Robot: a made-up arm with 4 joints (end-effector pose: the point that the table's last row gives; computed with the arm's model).
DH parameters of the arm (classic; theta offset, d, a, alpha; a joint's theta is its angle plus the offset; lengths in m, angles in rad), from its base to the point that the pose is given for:
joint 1: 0 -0.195 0.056 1.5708
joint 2: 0.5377 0 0.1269 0
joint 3: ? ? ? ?
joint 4: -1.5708 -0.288 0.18 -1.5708
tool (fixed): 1.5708 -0.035 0 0
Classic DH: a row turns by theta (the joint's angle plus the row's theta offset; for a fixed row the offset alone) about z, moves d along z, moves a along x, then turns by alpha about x.
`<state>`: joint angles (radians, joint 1 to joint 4).
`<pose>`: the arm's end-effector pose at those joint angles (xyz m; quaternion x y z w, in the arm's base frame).
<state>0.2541 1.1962 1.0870 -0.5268</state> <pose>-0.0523 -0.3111 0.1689 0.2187 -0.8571 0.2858 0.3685</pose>
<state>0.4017 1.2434 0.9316 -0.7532</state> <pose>0.0224 -0.2701 0.2000 0.3317 -0.7728 0.4053 0.3585</pose>
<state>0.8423 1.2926 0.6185 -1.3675</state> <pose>0.1243 -0.0891 0.2306 0.5915 -0.4287 0.6537 0.1974</pose>
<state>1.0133 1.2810 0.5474 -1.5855</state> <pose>0.1160 -0.0264 0.2296 0.6500 -0.2751 0.7012 0.1009</pose>
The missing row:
joint 3: 1.0331 0.15 0.089 -1.5708
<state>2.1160 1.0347 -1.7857 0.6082</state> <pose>0.0758 0.4877 -0.1454 -0.4416 -0.0711 0.8273 0.3398</pose>
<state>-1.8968 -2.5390 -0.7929 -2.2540</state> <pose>0.0791 0.2629 -0.2279 -0.2973 -0.3189 0.4910 0.7542</pose>
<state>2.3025 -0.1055 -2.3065 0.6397</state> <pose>0.1886 0.2618 -0.4593 0.8556 -0.2588 -0.4289 0.1303</pose>
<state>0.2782 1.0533 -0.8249 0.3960</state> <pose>0.3842 -0.2330 0.1199 -0.1780 -0.1377 0.1129 0.9678</pose>
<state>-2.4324 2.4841 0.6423 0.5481</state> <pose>0.0638 0.4789 -0.3284 0.9035 0.3323 0.1008 0.2512</pose>
